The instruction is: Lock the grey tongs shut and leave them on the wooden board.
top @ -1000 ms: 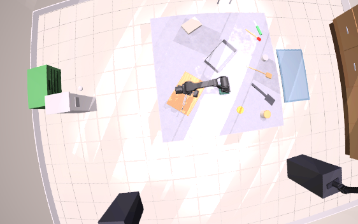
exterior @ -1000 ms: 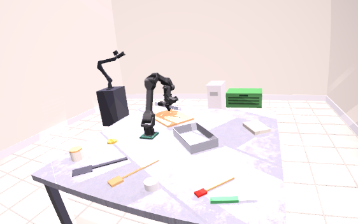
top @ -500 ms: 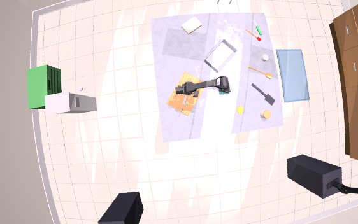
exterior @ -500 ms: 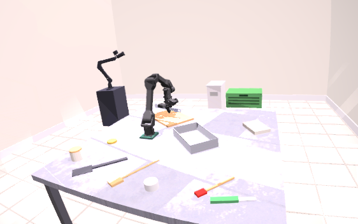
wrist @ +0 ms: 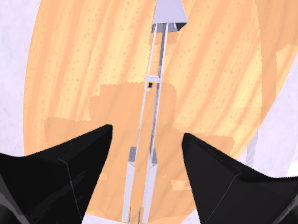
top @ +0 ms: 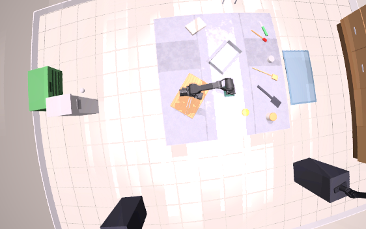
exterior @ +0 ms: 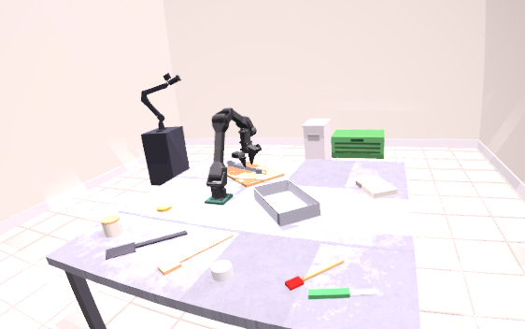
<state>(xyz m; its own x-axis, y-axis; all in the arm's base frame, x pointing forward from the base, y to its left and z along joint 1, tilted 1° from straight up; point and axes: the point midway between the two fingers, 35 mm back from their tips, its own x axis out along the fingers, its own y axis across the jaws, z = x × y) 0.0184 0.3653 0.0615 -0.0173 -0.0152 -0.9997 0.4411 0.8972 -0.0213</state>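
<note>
Now: gripper tip 40 mm above the wooden board. Round my gripper tip: grey roasting tin: 310 mm ahead, 400 mm to the right, 20 mm below; then yellow disc: 250 mm behind, 490 mm to the right, 40 mm below; then white block: 700 mm ahead, 180 mm to the right, 30 mm below.
</note>
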